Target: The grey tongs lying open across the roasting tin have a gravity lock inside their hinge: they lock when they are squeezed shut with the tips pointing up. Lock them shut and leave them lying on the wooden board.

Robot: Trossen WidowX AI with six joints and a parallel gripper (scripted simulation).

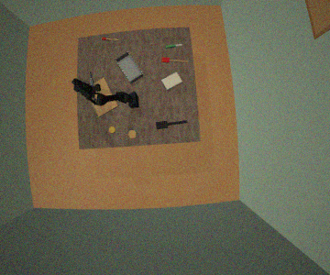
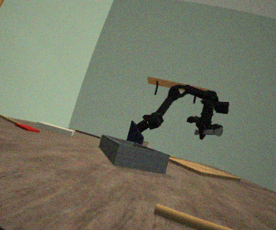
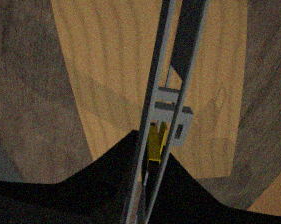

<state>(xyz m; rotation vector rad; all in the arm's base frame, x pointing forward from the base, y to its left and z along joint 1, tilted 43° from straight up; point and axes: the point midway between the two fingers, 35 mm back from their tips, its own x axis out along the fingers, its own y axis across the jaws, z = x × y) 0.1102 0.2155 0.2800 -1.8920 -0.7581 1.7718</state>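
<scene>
My gripper tip is 150 mm above the wooden board and 10 mm to the right of it. From my gripper tip the other things lie so: grey roasting tin 330 mm to the right, 260 mm ahead, 130 mm below; then yellow disc 360 mm behind, 140 mm below, 80 mm to the right; then white block 760 mm to the right, 140 mm below, 60 mm ahead.
</scene>
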